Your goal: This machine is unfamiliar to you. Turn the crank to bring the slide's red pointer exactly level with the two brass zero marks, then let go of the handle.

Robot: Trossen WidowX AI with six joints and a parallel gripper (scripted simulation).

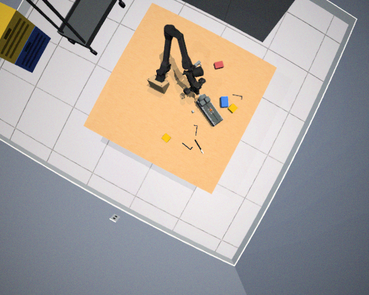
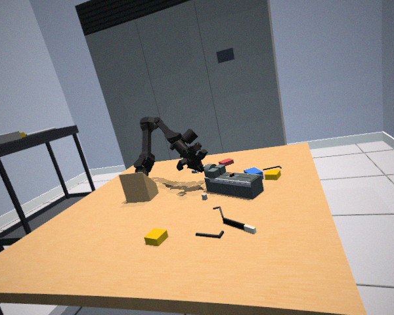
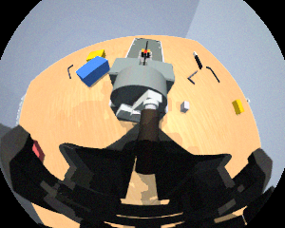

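The dark crank handle lies 20 mm behind my gripper tip, 10 mm to the left of it and 30 mm above it. From my gripper tip the other things lie so: small grey cube: 20 mm ahead, 130 mm to the right, 80 mm below; then blue block: 230 mm ahead, 60 mm to the left, 70 mm below; then red pointer: 150 mm ahead, 70 mm to the right, 10 mm below.
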